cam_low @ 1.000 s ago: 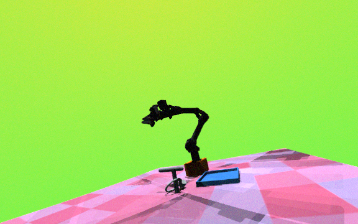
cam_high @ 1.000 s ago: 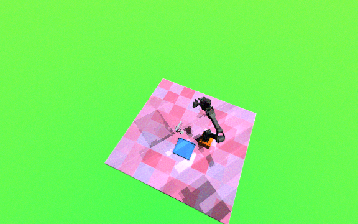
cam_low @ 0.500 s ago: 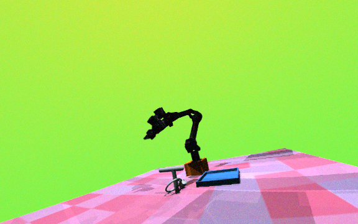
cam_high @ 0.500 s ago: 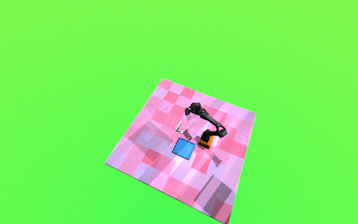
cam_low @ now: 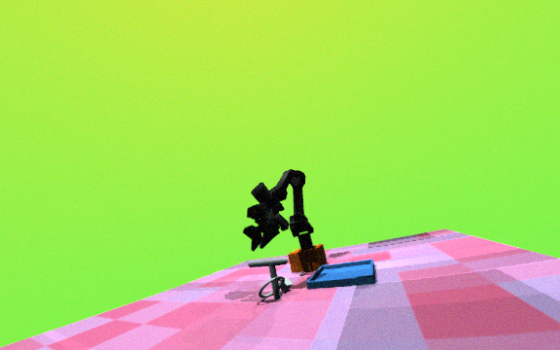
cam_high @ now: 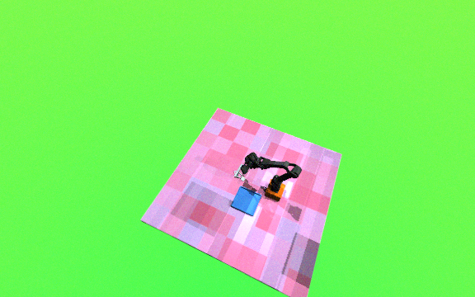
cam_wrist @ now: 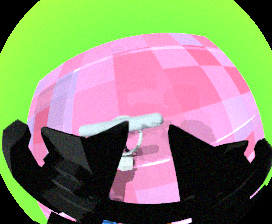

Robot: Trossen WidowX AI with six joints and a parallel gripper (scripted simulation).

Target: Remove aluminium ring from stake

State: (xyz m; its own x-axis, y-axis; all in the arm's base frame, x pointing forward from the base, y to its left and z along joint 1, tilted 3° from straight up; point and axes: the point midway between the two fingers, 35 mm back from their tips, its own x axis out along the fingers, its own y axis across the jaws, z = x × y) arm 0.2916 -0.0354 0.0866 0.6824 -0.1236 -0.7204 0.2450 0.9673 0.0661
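Right now the aluminium ring is 1 cm ahead of my gripper tip, 5 cm to the left of it and 11 cm below it. The rest, counted from my gripper tip: blue tray 15 cm behind, 22 cm to the left, 13 cm below.
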